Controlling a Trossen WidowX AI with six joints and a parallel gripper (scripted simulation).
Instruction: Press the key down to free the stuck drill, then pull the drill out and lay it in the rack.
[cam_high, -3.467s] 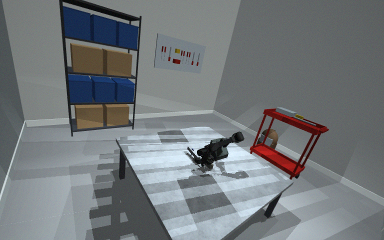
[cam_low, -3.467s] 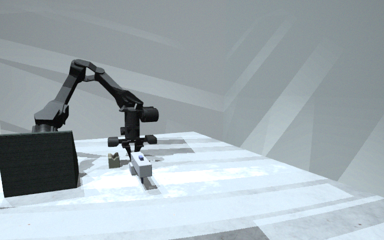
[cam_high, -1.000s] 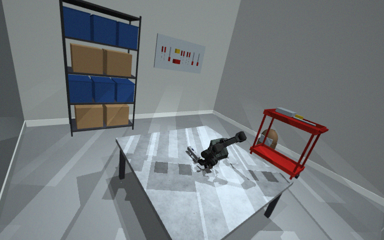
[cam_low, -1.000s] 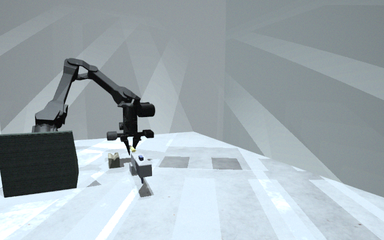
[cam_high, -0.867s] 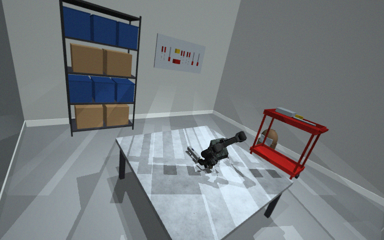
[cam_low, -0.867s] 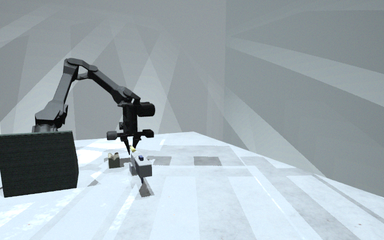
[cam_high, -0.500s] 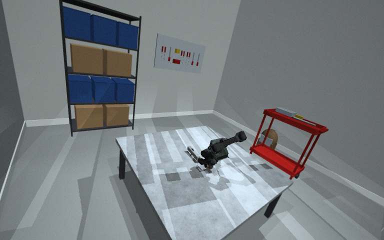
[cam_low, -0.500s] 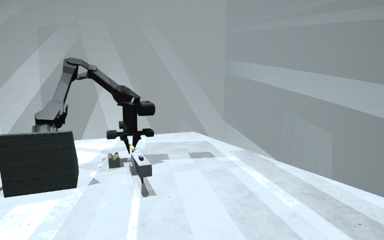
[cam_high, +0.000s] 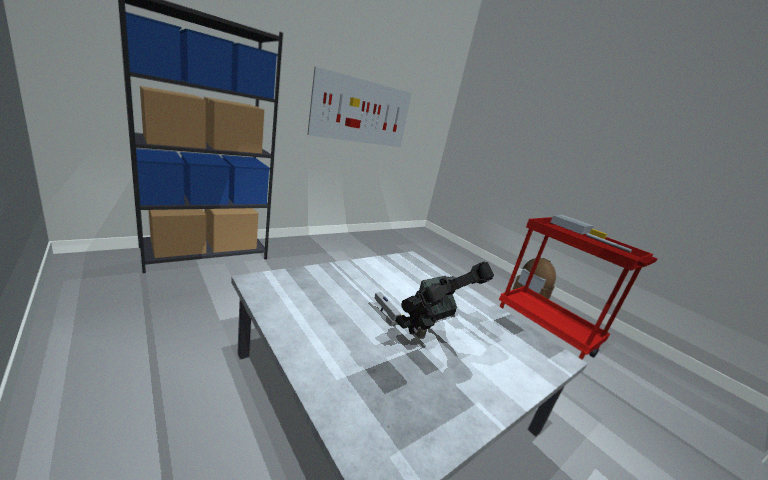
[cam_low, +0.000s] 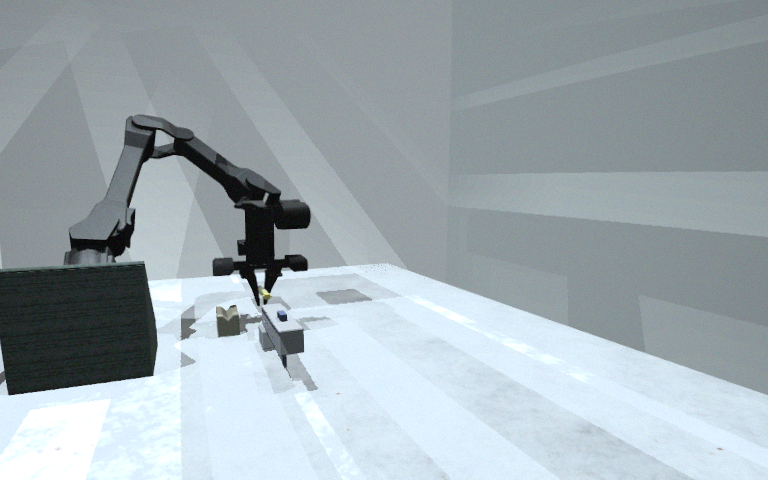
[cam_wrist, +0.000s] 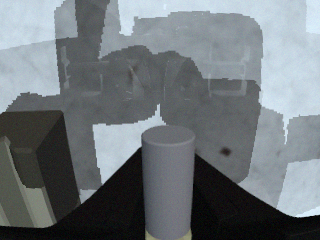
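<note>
My gripper tip is now 70 mm past the rack, 30 mm to the left of it and 20 mm above it. From my gripper tip the other things lie so: grey holder block 20 mm ahead, 190 mm to the right, 10 mm above.
</note>
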